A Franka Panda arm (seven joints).
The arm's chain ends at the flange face. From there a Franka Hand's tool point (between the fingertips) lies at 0.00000 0.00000 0.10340 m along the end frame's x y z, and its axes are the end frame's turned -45 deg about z.
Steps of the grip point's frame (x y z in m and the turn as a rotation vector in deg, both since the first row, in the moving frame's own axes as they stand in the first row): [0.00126, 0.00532, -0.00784, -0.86, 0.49, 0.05]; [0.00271, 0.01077, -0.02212, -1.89, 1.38, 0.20]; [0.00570, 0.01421, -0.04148, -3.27, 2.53, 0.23]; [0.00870, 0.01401, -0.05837, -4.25, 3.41, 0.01]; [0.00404, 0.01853, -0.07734, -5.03, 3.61, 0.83]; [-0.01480, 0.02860, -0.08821, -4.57, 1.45, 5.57]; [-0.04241, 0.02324, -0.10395, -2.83, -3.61, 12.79]
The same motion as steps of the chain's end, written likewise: [0.00293, 0.00240, -0.00782, -0.26, 0.95, 0.05]; [0.00536, 0.00504, -0.02203, -0.36, 2.31, 0.20]; [0.00669, 0.00506, -0.04121, -0.52, 4.10, 0.23]; [0.00630, 0.00268, -0.05790, -0.59, 5.42, 0.01]; [0.00497, 0.00836, -0.07674, -1.00, 6.11, 0.83]; [0.00229, 0.02635, -0.08785, -2.21, 4.26, 5.57]; [-0.01166, 0.03839, -0.10362, -4.55, -0.55, 12.79]
